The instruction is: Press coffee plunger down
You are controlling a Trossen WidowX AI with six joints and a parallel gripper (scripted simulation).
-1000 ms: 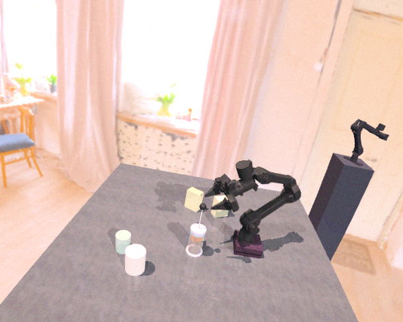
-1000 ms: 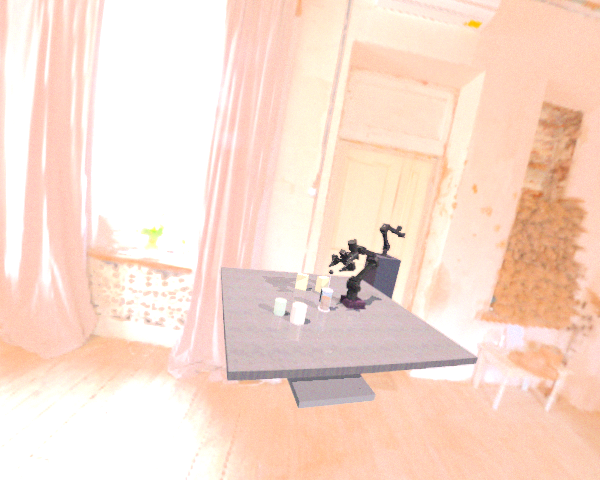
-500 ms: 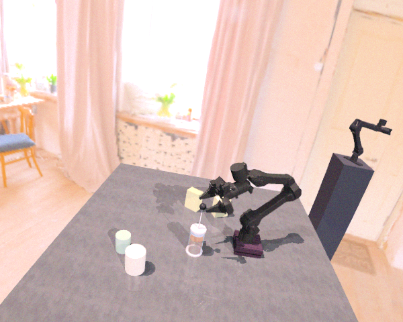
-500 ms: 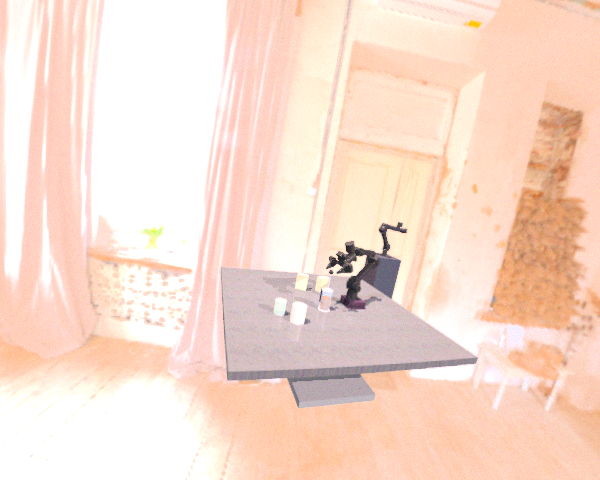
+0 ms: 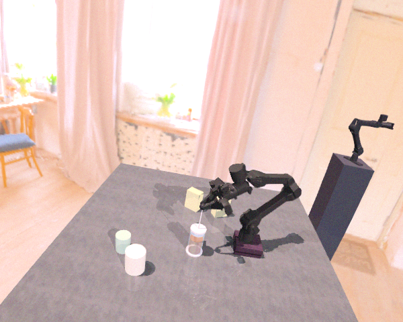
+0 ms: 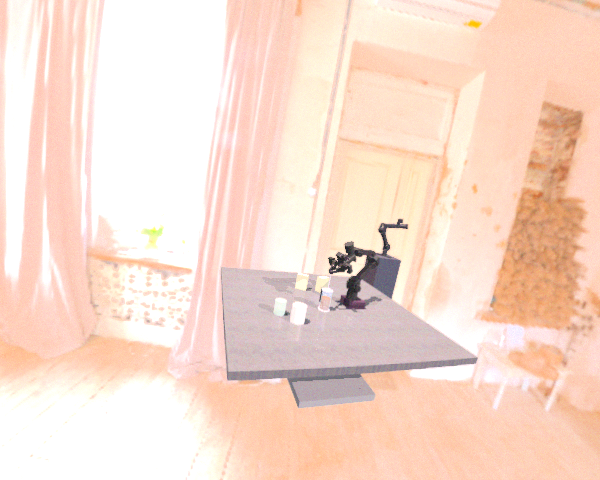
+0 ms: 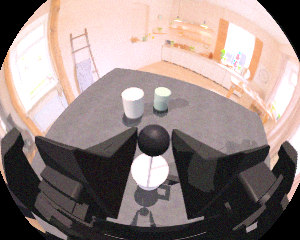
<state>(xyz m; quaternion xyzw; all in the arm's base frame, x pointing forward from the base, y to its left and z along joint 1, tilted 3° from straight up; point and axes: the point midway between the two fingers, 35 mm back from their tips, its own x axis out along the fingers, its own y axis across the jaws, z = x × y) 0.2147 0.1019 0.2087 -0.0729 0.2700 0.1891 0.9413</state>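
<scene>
My gripper tip is now 20 mm to the left of the coffee press and 130 mm above it. Also, from my gripper tip: white cylinder: 210 mm ahead, 170 mm to the left, 200 mm below.
</scene>
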